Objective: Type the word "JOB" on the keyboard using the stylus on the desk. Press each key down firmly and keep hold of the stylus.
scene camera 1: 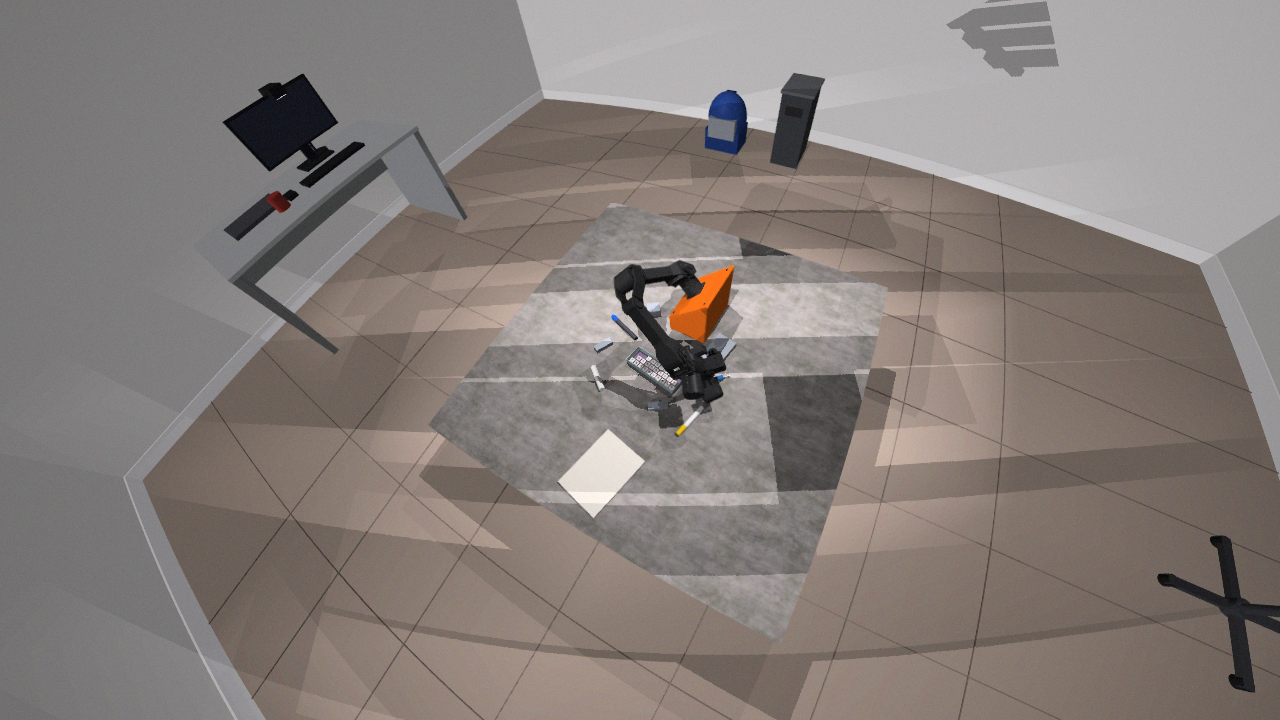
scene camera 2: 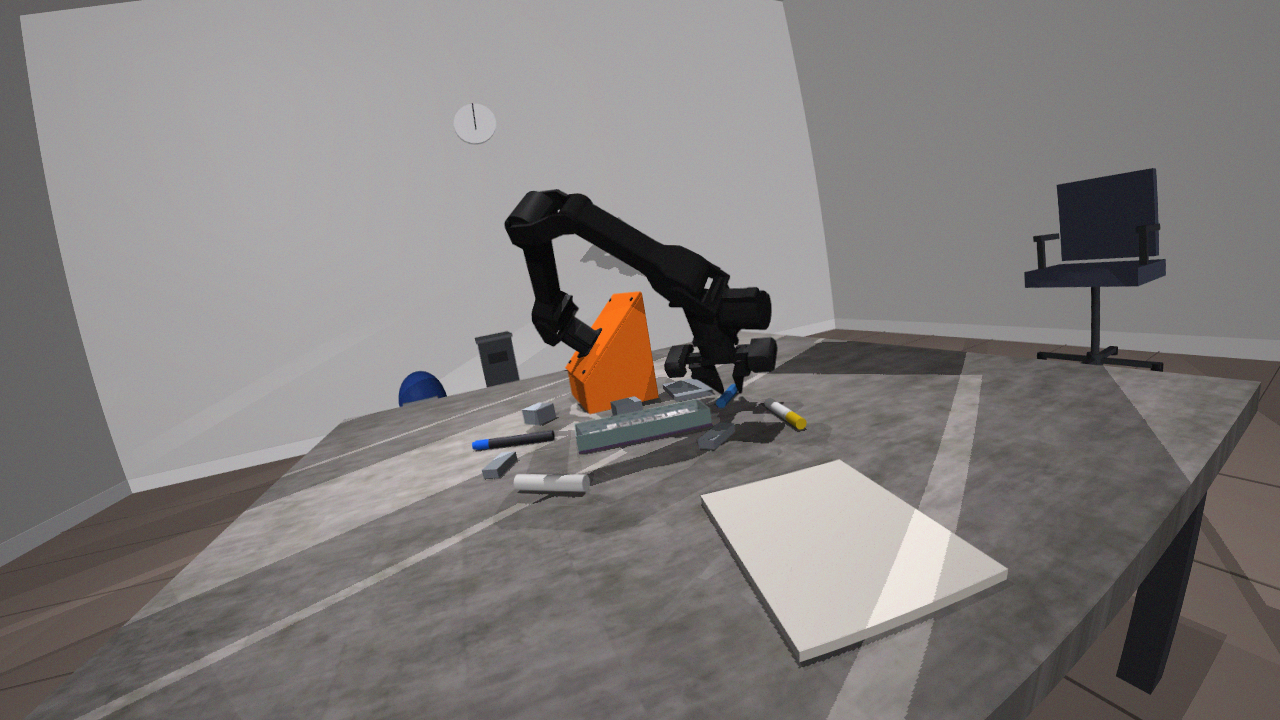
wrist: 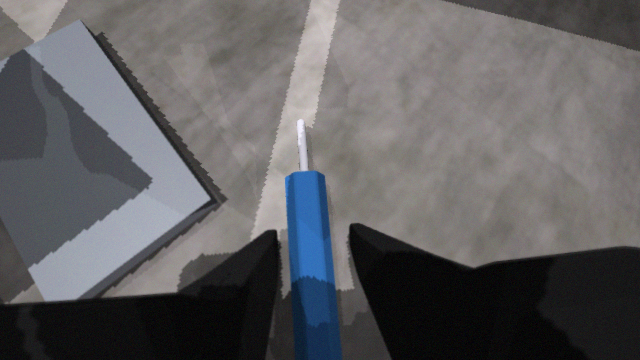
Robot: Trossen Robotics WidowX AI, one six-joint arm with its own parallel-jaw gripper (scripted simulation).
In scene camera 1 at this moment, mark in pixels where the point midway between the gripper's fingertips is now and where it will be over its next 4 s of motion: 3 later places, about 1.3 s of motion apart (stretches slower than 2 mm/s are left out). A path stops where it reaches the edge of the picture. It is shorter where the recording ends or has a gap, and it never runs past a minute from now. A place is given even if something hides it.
The gripper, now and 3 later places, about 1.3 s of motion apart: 715, 379; 695, 371; 648, 357; 629, 348
